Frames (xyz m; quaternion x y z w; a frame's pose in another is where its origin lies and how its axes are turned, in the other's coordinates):
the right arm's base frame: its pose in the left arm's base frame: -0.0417 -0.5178 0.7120 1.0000 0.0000 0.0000 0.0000
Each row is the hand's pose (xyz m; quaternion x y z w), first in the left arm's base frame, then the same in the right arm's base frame.
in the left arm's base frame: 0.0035 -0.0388 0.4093 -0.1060 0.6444 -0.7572 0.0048
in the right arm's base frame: 0.0452 -0.4790 0.3027 0.0048 0.7573 0.6444 0.1060
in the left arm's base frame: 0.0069 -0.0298 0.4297 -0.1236 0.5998 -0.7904 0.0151
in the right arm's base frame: 0.0486 -0.4880 0.2823 0.0151 0.7904 0.5998 0.1236
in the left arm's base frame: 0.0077 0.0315 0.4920 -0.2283 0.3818 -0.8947 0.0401
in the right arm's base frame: 0.0494 -0.5493 0.2200 0.0401 0.8947 0.3818 0.2283
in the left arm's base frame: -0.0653 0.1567 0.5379 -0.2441 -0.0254 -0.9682 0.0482
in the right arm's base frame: -0.0236 -0.6745 0.1741 0.0482 0.9682 -0.0254 0.2441
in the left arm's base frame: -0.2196 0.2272 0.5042 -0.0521 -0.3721 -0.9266 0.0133
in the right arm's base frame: -0.1779 -0.7450 0.2078 0.0133 0.9266 -0.3721 0.0521
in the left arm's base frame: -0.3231 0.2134 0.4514 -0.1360 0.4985 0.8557 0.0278
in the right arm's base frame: -0.2814 -0.7312 0.2606 0.0278 -0.8557 0.4985 0.1360
